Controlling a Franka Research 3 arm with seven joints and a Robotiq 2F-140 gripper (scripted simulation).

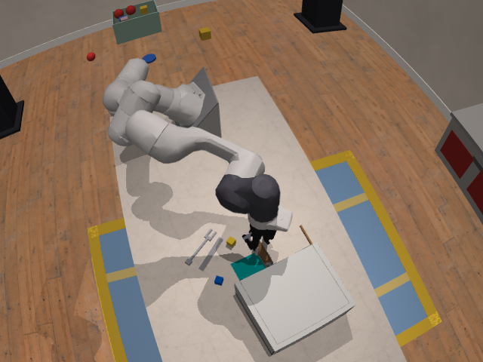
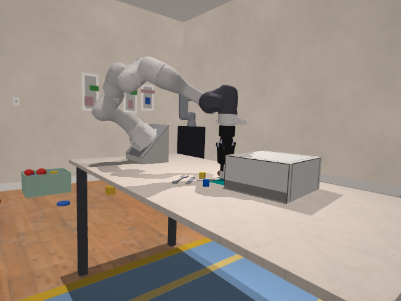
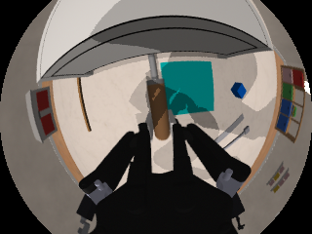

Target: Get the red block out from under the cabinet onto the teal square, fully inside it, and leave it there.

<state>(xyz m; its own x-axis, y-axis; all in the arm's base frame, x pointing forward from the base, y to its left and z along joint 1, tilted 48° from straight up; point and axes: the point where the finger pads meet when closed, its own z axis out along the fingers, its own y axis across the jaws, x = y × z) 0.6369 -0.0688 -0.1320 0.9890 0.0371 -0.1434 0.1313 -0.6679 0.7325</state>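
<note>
My gripper is now 6 cm past the yellow cube, 9 cm to the left of it and 2 cm above it. Also, from my hand: long hooked tool: 16 cm ahead, 2 cm to the right, 2 cm below; then flat grey bar: 5 cm behind, 17 cm to the right, 3 cm below; then teal square: 6 cm ahead, 6 cm to the right, 4 cm below.
</note>
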